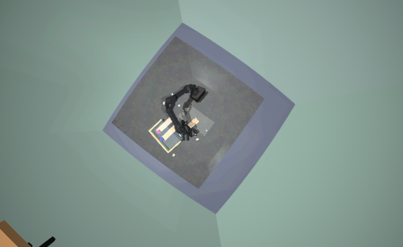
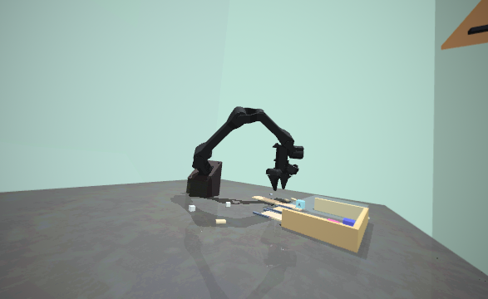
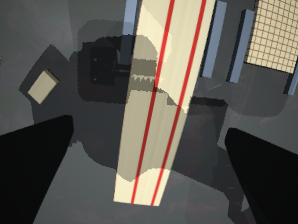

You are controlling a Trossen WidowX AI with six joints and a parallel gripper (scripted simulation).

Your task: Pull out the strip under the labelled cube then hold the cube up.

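My gripper tip is 140 mm to the left of the grid-patterned strip, 140 mm short of it and 60 mm above it.
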